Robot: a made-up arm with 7 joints.
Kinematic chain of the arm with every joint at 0, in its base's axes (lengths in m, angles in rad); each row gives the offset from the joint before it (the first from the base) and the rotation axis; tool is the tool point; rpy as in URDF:
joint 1: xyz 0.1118 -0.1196 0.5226 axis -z
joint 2: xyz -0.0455 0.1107 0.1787 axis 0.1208 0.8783 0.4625
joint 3: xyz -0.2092 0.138 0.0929 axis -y
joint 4: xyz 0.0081 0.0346 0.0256 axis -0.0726 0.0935 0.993
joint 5: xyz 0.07 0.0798 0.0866 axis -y
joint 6: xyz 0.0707 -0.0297 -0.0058 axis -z
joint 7: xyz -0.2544 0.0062 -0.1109 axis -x
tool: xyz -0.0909 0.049 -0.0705 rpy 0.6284 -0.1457 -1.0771
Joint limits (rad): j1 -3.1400..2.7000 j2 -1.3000..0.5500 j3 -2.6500..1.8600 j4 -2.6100..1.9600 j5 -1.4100..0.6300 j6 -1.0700..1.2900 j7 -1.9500..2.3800
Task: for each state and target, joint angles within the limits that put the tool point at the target. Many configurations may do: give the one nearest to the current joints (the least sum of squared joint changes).
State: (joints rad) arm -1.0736 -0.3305 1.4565 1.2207 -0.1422 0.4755 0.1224
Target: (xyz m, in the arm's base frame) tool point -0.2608 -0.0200 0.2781
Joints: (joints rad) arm -0.9691 -0.8596 1.1178 1.1166 -0.6562 0.7508 0.0007
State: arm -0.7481 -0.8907 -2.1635 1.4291 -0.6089 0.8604 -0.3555
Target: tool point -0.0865 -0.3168 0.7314
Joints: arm -1.1848 -1.1530 -2.1132 1.9600 -0.3861 0.4149 -0.1628
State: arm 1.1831 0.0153 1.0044 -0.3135 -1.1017 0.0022 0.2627
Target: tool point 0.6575 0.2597 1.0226
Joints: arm 1.7661 0.3353 0.7597 -0.5795 -0.9941 0.2052 0.1998
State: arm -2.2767 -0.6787 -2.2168 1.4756 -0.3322 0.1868 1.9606
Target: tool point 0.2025 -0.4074 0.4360
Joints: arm -2.6673 -0.7820 -2.5082 1.7507 -0.3267 -0.3983 1.9344
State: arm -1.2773 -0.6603 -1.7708 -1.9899 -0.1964 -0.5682 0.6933
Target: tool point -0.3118 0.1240 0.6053
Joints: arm -1.2027 -0.8341 -1.4979 -2.2769 -0.5750 -0.1746 0.5952
